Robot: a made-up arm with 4 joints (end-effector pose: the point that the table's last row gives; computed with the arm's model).
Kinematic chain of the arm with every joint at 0, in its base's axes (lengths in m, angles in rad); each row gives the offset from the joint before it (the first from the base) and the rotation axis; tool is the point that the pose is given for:
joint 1: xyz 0 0 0.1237 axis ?
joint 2: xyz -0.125 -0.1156 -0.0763 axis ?
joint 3: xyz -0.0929 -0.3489 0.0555 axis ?
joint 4: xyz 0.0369 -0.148 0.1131 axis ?
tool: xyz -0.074 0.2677 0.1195
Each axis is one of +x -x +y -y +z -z.
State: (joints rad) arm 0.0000 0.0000 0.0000 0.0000
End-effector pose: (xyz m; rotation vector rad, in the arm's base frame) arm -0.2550 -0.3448 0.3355 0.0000 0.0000 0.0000
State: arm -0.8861 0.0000 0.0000 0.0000
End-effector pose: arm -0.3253 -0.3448 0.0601 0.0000 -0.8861 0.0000
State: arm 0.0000 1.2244 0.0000 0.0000
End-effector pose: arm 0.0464 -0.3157 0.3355 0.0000 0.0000 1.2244
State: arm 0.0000 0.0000 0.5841 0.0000
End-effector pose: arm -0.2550 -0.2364 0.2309 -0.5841 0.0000 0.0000
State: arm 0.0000 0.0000 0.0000 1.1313
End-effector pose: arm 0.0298 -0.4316 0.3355 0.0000 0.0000 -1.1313
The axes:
joint 1: +y
joint 2: +z
joint 3: -x
joint 4: -z

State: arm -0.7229 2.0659 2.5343 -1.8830
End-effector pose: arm 0.0152 -0.3836 0.0835 2.8479 0.1155 0.2277
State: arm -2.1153 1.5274 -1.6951 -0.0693
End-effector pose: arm -0.2935 -0.2896 0.4859 -0.3131 -0.3555 1.6276
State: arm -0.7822 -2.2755 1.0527 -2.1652
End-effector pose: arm -0.4420 0.2748 0.2575 0.6082 0.0829 0.1459
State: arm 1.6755 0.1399 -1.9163 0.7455
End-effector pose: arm -0.0096 -0.7010 0.0952 1.0813 1.8915 -1.9554
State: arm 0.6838 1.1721 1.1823 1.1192
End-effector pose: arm 0.0567 -0.0217 0.1220 -0.4252 -0.4066 0.1987
